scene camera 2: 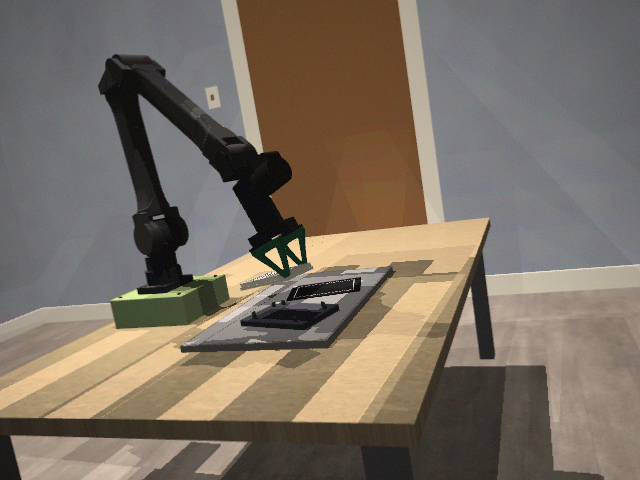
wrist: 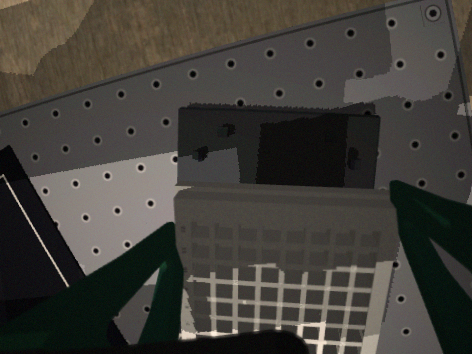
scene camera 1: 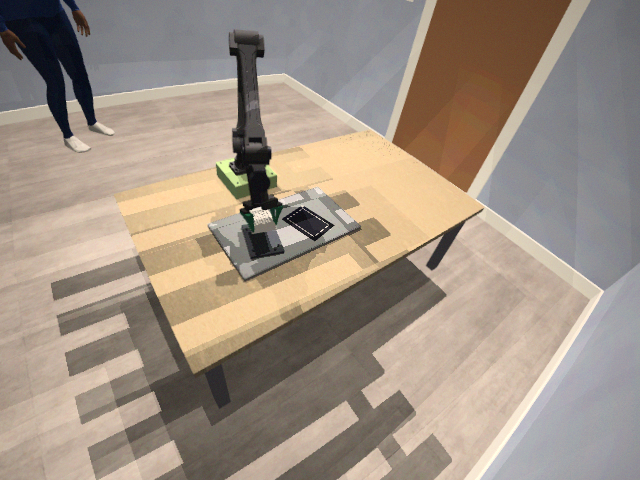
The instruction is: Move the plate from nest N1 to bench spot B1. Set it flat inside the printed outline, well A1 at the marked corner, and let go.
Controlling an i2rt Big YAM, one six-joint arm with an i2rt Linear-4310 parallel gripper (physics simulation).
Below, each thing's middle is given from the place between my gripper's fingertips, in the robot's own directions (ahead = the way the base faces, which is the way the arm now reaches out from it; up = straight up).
My hand is 220 mm to the right of the dark mat with white outline (scene camera 2: pixel 347 285), 100 mm above it and 40 mm past it.
